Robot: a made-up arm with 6 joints. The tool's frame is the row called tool.
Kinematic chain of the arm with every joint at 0, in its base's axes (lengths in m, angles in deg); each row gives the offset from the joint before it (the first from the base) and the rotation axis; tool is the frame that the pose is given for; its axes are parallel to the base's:
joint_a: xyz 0 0 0.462 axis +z
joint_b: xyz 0.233 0 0 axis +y
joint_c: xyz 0 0 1.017 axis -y
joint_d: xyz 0 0 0.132 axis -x
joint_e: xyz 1.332 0 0 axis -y
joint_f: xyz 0.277 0 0 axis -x
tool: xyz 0 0 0
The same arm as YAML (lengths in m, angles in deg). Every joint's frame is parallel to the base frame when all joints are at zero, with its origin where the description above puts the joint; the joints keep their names.
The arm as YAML. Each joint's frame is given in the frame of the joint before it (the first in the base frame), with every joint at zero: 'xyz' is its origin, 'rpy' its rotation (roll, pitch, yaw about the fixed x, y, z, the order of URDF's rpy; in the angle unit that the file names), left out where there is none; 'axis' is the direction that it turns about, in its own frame. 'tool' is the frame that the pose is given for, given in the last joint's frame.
units:
  length: m
  angle: deg
joints:
  - name: joint_a
    type: revolute
    origin:
      xyz: [0.0, 0.0, 0.462]
    axis: "+z"
  - name: joint_b
    type: revolute
    origin:
      xyz: [0.233, 0.0, 0.0]
    axis: "+y"
  - name: joint_c
    type: revolute
    origin:
      xyz: [0.0, 0.0, 1.017]
    axis: "-y"
  - name: joint_d
    type: revolute
    origin:
      xyz: [0.0, 0.0, 0.132]
    axis: "-x"
  - name: joint_e
    type: revolute
    origin:
      xyz: [1.332, 0.0, 0.0]
    axis: "-y"
  - name: joint_f
    type: revolute
    origin:
      xyz: [0.277, 0.0, 0.0]
    axis: "-x"
tool:
  origin:
    xyz: [0.0, 0.0, 0.0]

